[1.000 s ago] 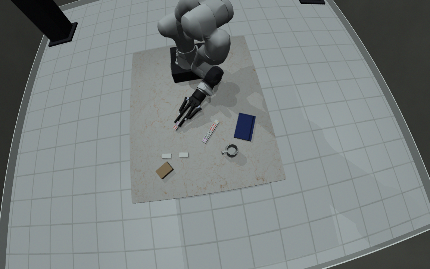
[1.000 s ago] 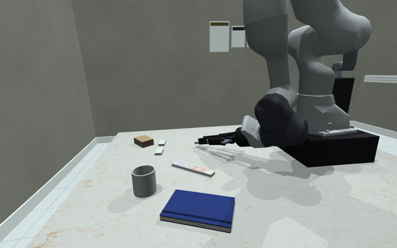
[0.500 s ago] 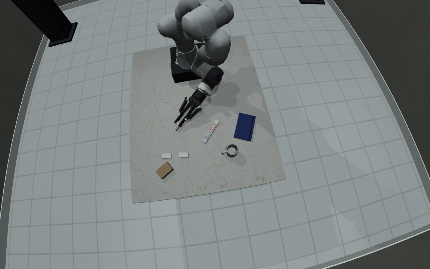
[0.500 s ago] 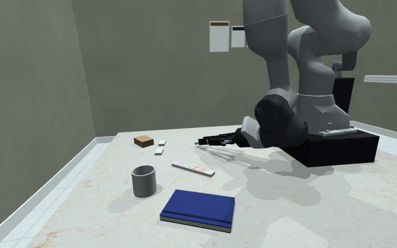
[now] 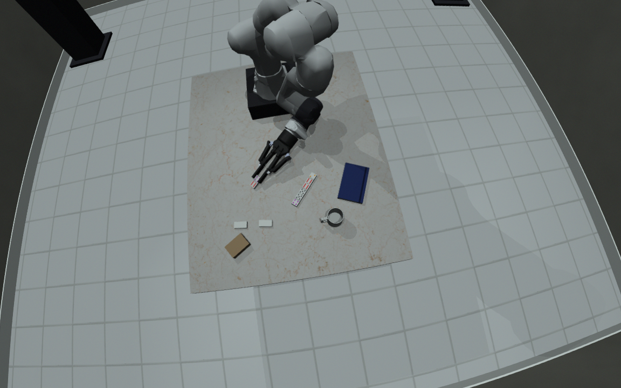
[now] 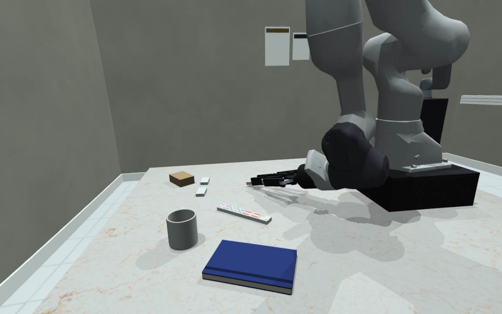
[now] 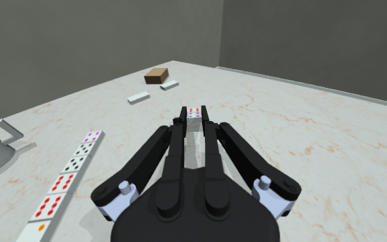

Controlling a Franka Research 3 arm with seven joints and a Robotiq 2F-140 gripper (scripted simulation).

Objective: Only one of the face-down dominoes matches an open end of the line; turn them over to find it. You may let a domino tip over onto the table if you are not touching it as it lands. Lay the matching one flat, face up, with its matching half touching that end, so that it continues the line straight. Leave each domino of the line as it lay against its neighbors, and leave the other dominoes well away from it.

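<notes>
The white domino is 30 mm to the right of my hand, 20 mm below it and 20 mm ahead of it. From my hand the other things lie so: grey mug 290 mm to the left, 230 mm ahead, 10 mm below; blue book 390 mm to the left, 80 mm ahead, 30 mm below; brown block 290 mm ahead, 120 mm to the right, 20 mm below.
</notes>
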